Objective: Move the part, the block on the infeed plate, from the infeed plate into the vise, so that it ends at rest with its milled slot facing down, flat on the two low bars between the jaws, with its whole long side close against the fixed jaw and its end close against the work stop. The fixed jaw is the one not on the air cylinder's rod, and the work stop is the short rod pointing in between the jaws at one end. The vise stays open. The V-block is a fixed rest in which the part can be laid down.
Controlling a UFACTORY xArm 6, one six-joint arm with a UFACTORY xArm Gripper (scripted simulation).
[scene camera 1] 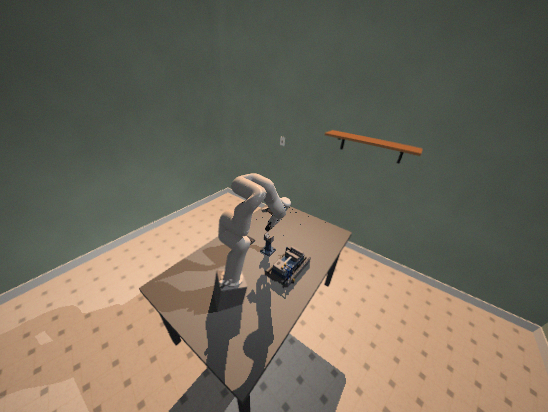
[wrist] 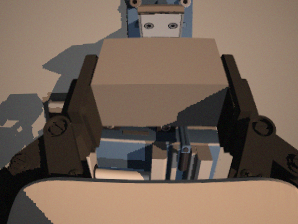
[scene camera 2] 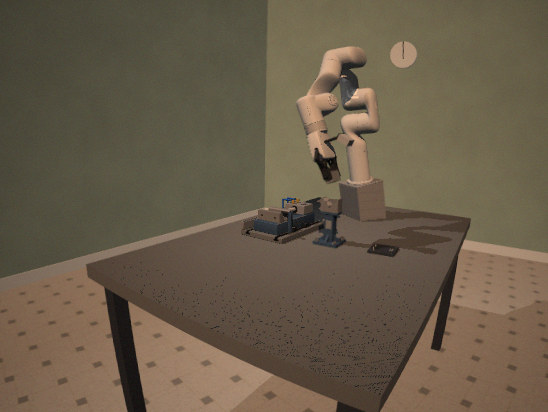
Scene:
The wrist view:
my gripper: 159, 73
part: 158, 81
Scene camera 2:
my gripper: 332, 178

